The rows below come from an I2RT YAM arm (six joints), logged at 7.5 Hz.
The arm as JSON. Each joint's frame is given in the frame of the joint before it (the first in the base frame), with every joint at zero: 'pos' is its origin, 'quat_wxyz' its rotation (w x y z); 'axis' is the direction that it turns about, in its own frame. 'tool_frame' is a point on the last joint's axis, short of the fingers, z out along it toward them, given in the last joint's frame.
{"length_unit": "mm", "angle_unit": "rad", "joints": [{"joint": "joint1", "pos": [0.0, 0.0, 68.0], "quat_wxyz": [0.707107, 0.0, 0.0, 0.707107], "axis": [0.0, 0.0, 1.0]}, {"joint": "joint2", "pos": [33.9, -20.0, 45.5], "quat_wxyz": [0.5, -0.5, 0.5, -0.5], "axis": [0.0, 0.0, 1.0]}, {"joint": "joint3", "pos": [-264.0, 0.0, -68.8], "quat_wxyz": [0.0, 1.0, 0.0, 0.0], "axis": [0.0, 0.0, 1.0]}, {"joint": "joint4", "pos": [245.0, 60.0, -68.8], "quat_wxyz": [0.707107, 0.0, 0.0, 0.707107], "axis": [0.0, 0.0, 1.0]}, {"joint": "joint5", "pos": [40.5, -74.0, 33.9], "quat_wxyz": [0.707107, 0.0, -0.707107, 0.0], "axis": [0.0, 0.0, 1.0]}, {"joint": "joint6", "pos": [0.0, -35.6, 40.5], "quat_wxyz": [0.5, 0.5, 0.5, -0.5], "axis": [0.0, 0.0, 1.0]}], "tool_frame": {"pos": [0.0, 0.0, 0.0], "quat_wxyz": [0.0, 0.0, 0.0, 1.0]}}
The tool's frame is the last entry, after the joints.
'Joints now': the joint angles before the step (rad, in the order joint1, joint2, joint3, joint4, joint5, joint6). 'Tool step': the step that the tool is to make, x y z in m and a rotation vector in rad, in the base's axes. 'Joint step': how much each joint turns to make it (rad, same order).
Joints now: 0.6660, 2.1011, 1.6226, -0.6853, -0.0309, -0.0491
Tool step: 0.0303, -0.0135, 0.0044, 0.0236, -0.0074, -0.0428
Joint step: -0.0658, 0.0536, 0.0983, -0.0254, -0.0227, -0.0151
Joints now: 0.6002, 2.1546, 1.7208, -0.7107, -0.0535, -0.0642
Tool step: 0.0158, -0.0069, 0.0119, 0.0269, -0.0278, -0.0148
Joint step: -0.0323, 0.0160, 0.0662, -0.0129, -0.0140, -0.0128
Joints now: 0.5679, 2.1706, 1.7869, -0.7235, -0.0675, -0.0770
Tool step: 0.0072, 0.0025, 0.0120, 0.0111, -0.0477, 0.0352
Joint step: -0.0040, 0.0086, 0.0528, -0.0009, -0.0040, -0.0423
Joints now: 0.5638, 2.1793, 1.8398, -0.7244, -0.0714, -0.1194
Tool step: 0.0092, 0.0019, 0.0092, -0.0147, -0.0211, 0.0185
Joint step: -0.0062, 0.0328, 0.0880, -0.0473, 0.0086, -0.0332
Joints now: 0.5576, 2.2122, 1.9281, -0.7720, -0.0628, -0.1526
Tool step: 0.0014, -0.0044, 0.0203, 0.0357, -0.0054, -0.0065
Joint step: -0.0112, -0.0168, 0.0478, -0.0405, -0.0262, 0.0098
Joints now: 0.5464, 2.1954, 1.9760, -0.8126, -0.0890, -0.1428
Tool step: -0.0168, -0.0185, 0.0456, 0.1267, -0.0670, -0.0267
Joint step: -0.0199, -0.1532, -0.0880, 0.0629, -0.0576, 0.0483
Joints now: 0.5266, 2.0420, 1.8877, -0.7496, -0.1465, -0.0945
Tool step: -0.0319, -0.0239, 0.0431, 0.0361, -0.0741, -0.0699
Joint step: -0.0072, -0.1822, -0.1056, 0.0111, 0.0452, 0.0441
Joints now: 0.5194, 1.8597, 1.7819, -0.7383, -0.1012, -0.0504
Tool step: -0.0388, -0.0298, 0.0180, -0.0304, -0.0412, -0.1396
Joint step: -0.0057, -0.1903, -0.1633, -0.0037, 0.1266, 0.0640
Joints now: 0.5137, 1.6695, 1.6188, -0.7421, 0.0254, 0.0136
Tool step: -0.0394, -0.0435, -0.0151, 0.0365, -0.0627, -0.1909
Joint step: -0.0472, -0.2382, -0.3150, 0.1416, 0.1023, 0.1012
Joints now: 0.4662, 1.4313, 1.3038, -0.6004, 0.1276, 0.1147
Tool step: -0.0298, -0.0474, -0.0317, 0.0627, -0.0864, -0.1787
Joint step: -0.1017, -0.2104, -0.3154, 0.1993, 0.0458, 0.0667
